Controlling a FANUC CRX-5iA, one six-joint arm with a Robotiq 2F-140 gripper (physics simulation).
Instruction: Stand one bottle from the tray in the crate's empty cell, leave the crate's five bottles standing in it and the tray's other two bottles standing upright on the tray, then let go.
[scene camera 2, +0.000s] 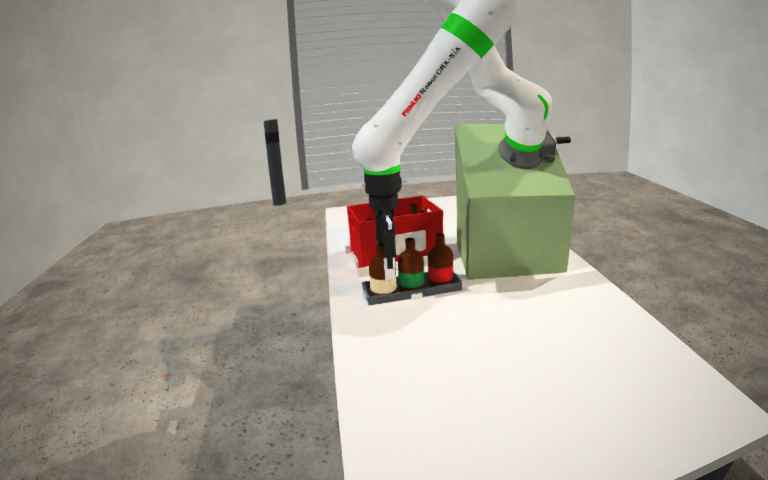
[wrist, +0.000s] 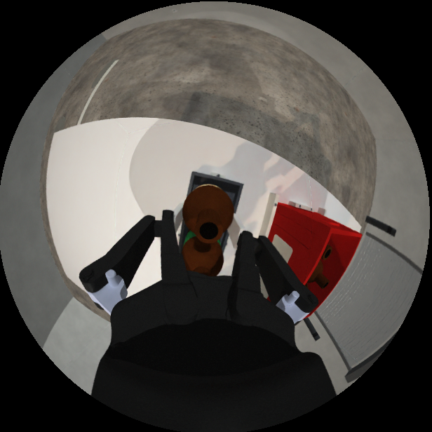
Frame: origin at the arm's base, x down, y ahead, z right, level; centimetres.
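Seen in the pictures: gripper, fingertip midpoint: (scene camera 2: 386, 272); arm's base, origin of the base link: (scene camera 2: 520, 153).
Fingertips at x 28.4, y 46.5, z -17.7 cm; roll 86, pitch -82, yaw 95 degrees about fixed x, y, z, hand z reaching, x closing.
Pixels of each thing's top centre, then the offset from my fingertips to it. "pt": a spot on its surface instead. Level surfaces: height alone.
- bottle with the cream label, middle of its top: (scene camera 2: 380, 244) dx -8.8, dy +1.2, dz -0.2 cm
- dark tray, surface spot: (scene camera 2: 396, 297) pt dx +6.1, dy -2.0, dz -3.9 cm
- green-labelled bottle, middle of its top: (scene camera 2: 409, 239) dx -8.7, dy -7.1, dz +1.6 cm
- red-labelled bottle, middle of its top: (scene camera 2: 440, 234) dx -8.7, dy -15.9, dz +3.1 cm
- red crate, middle of its top: (scene camera 2: 393, 208) dx -10.2, dy -5.1, dz +25.9 cm
- white table, its level: dx +7.3 cm
The bottle with the cream label (scene camera 2: 382, 285) (wrist: 207, 202) stands upright at the left end of the dark tray (scene camera 2: 396, 297) (wrist: 217, 175) in the scene view. My gripper (scene camera 2: 389, 268) (wrist: 206, 215) points down and is shut on this bottle, one finger on each side. The green-labelled bottle (scene camera 2: 411, 278) (wrist: 200, 260) stands upright next to it, and the red-labelled bottle (scene camera 2: 440, 272) stands at the tray's right end. The red crate (scene camera 2: 365, 240) (wrist: 302, 230) is behind the tray. Some brown bottle necks show in it; its walls and my gripper hide the rest, including the empty cell.
The green robot base block (scene camera 2: 518, 234) stands on the white table (scene camera 2: 481, 367) (wrist: 90, 180), to the right of the crate and tray. The table's left edge runs close to the tray and crate. A black post (scene camera 2: 274, 164) stands beyond the table.
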